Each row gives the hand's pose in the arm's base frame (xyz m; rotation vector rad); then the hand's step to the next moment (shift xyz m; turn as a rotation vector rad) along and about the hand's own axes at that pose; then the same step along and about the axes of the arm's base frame.
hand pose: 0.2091 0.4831 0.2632 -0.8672 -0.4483 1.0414
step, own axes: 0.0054 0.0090 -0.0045 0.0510 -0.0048 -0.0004
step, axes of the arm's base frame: 0.0006 0.0050 -0.0102 0.0264 0.0439 0.0001
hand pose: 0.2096 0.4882 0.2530 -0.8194 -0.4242 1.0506
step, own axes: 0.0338 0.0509 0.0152 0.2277 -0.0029 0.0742
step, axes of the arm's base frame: -0.0249 0.0485 -0.0315 0.0563 0.2302 0.0347
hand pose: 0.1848 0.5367 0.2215 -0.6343 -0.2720 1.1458
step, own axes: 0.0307 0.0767 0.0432 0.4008 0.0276 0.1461
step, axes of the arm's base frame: -0.0679 0.0622 -0.0148 0.0664 0.4188 0.0539
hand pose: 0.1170 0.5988 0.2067 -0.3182 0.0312 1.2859
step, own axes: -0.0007 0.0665 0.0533 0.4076 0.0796 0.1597
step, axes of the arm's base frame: -0.0713 0.0289 0.0368 0.0172 0.4413 0.0543
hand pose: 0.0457 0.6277 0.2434 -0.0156 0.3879 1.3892
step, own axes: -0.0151 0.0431 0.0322 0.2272 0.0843 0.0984
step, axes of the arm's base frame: -0.0349 0.0015 0.0436 -0.0263 0.2558 0.0477
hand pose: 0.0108 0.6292 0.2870 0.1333 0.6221 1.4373
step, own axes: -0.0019 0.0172 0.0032 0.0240 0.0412 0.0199
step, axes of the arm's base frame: -0.0136 0.0018 0.0110 -0.0267 0.0347 0.0274
